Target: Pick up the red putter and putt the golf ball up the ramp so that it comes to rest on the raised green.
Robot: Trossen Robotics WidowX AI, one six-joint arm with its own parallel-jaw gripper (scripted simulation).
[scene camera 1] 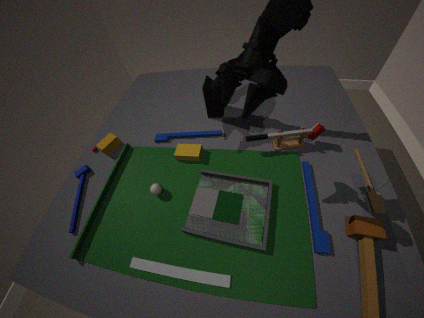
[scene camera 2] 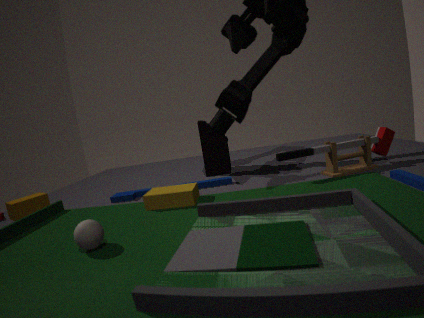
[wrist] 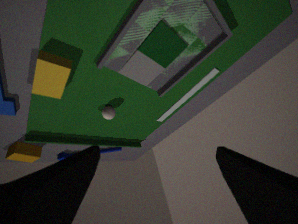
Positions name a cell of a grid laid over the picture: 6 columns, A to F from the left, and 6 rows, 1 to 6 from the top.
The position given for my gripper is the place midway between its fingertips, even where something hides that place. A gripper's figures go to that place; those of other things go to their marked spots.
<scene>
My gripper (scene camera 1: D3) is 42 cm from the lens. A white strip (scene camera 1: C6): 54 cm from the lens.
</scene>
